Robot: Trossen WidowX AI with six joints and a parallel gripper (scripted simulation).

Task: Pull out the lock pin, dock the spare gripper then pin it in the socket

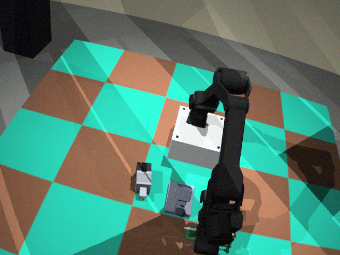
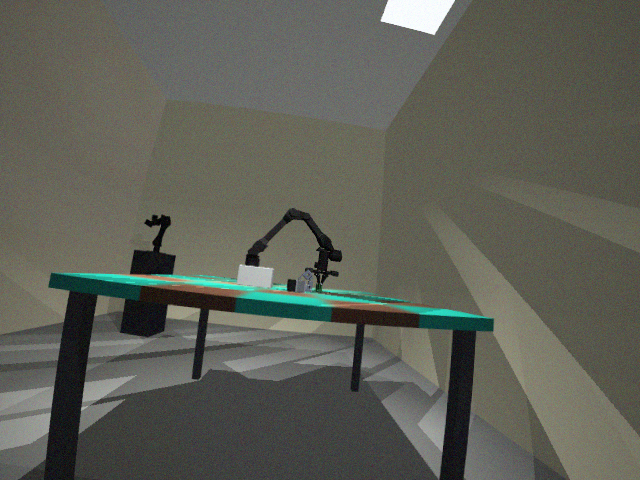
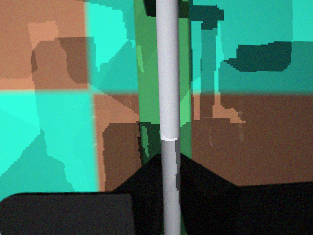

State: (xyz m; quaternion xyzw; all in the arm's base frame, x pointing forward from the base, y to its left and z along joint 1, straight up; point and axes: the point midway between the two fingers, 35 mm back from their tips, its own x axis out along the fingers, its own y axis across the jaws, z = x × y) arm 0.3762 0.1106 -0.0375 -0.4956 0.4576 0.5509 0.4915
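Now: gripper tip 20 mm to the right of the green holder. The rest, counted from my gripper tip: grey socket mount 80 mm behind, 90 mm to the right, 30 mm above; spare gripper 110 mm behind, 220 mm to the right.
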